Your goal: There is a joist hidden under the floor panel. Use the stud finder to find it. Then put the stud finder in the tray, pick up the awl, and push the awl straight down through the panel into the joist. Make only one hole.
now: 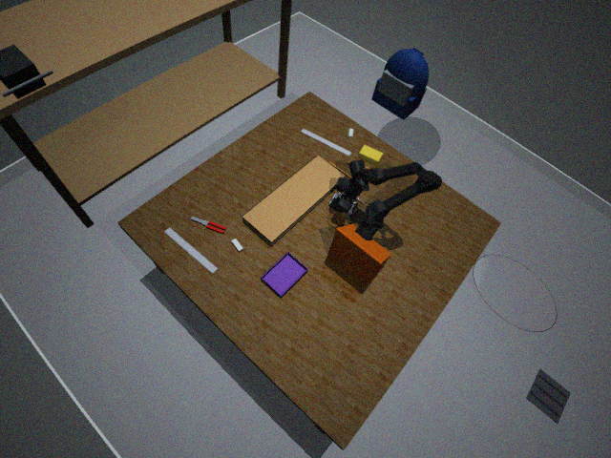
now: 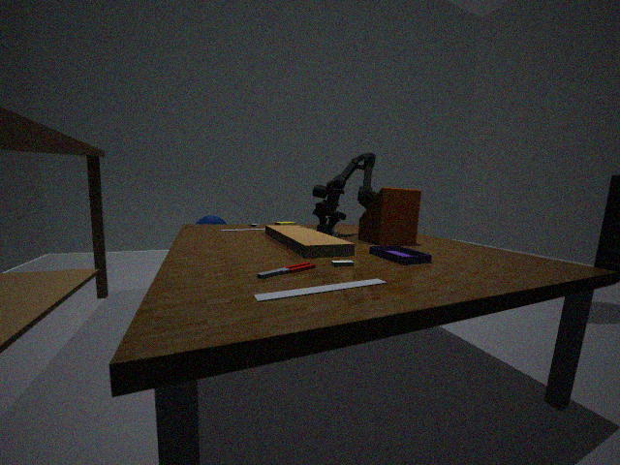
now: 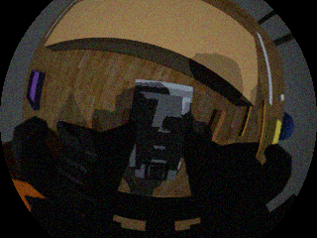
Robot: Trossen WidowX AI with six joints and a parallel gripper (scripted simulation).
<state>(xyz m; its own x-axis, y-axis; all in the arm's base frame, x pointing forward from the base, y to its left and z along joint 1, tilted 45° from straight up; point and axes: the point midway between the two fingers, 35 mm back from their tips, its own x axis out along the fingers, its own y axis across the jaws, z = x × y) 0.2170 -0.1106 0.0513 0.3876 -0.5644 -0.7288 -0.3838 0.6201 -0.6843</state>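
Now: gripper tip 80 mm to the left of the awl, 20 mm above it and 10 mm past it. Round my gripper tip: stud finder (20 mm behind, 20 mm above, 10 mm to the right); yellow block (340 mm to the right, 130 mm ahead, 10 mm below); purple tray (440 mm to the left, 120 mm behind, 10 mm below).
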